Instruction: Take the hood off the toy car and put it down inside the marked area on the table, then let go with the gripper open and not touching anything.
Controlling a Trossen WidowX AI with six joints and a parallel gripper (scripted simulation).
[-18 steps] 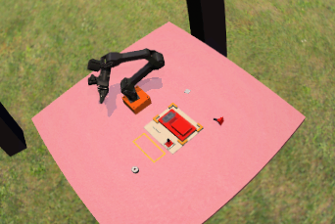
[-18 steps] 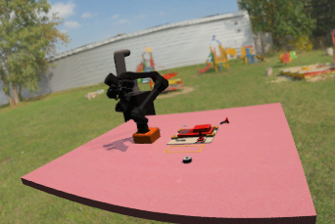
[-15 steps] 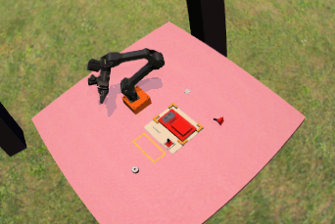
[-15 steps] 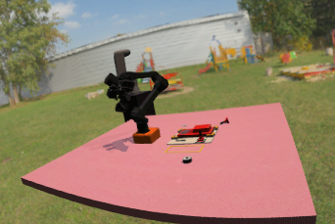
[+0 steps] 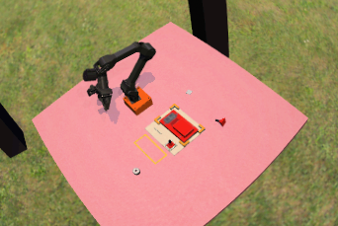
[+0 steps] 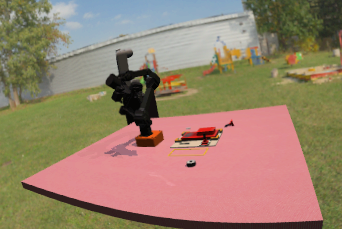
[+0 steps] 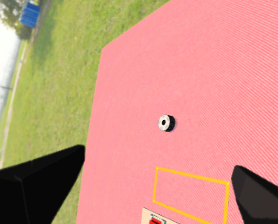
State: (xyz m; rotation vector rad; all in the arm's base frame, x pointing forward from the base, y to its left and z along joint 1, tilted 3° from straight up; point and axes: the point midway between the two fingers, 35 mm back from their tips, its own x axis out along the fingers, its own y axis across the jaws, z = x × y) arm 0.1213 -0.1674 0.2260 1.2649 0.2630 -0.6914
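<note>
Now: the red hood 32 cm to the left of my gripper tip, 21 cm below it and 17 cm ahead of it. Round my gripper tip: wheel 26 cm ahead, 25 cm below, 2 cm to the right.
</note>
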